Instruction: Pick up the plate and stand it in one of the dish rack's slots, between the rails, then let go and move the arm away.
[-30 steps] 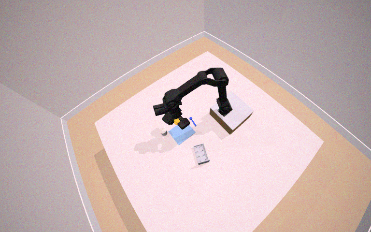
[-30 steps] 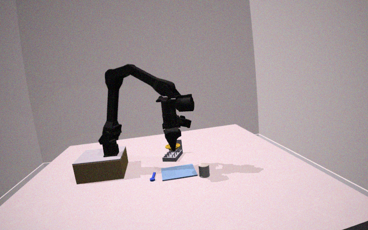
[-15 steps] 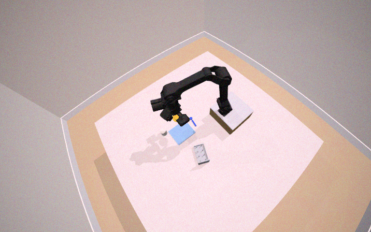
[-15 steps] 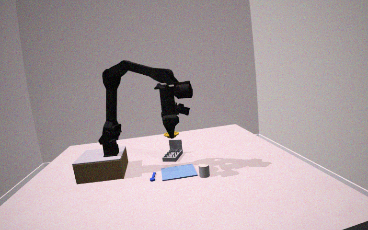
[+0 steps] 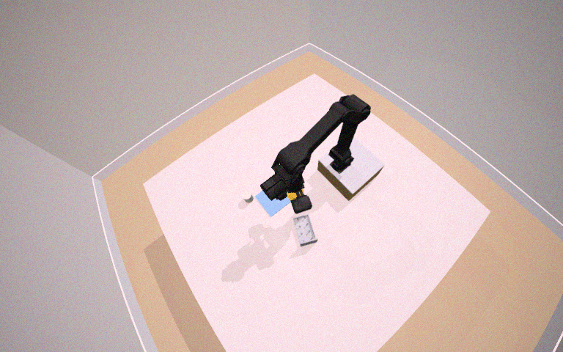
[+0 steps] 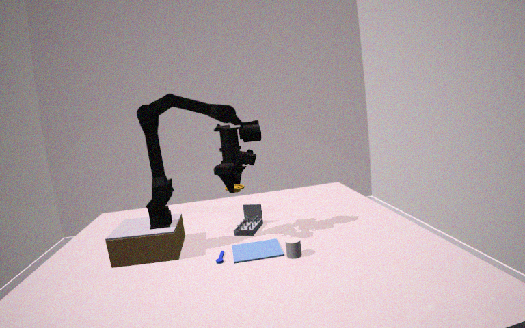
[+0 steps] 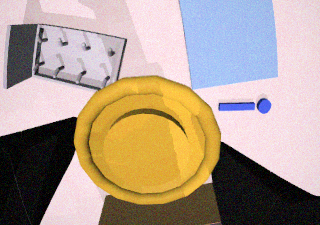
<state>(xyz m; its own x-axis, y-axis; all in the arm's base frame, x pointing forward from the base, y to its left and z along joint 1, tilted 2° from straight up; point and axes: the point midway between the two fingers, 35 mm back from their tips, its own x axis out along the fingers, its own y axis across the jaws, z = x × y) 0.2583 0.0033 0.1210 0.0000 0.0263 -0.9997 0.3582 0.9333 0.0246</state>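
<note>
My gripper tip is 40 mm short of the dish rack, 100 mm to the right of it and 150 mm above it. From my gripper tip the other things lie so: yellow plate (10 mm above); then light blue mat (40 mm ahead, 110 mm to the right, 170 mm below); then blue spoon (70 mm behind, 130 mm to the right, 170 mm below).
</note>
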